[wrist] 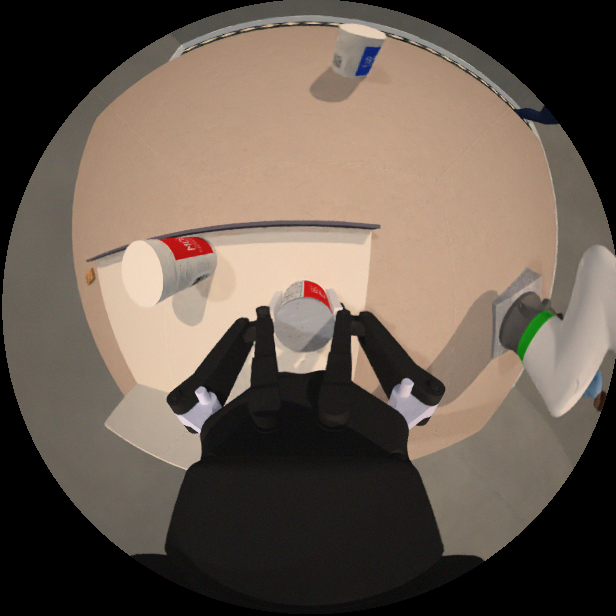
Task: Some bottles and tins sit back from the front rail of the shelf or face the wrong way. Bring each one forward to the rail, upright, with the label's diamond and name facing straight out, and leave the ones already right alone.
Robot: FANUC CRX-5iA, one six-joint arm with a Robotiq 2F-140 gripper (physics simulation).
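My gripper is shut on a small grey tin with a red label, seen from above, its fingers on the tin's left and right sides. The tin is over the pale shelf board, a short way back from the dark front rail. A larger white tin with a red label stands at the shelf's left, close to the rail, its label turned toward the rail. The label faces are hard to read from this angle.
A white tin with a blue label stands far off on the brown round table near its far edge. The robot's white arm and base with a green ring are at the right.
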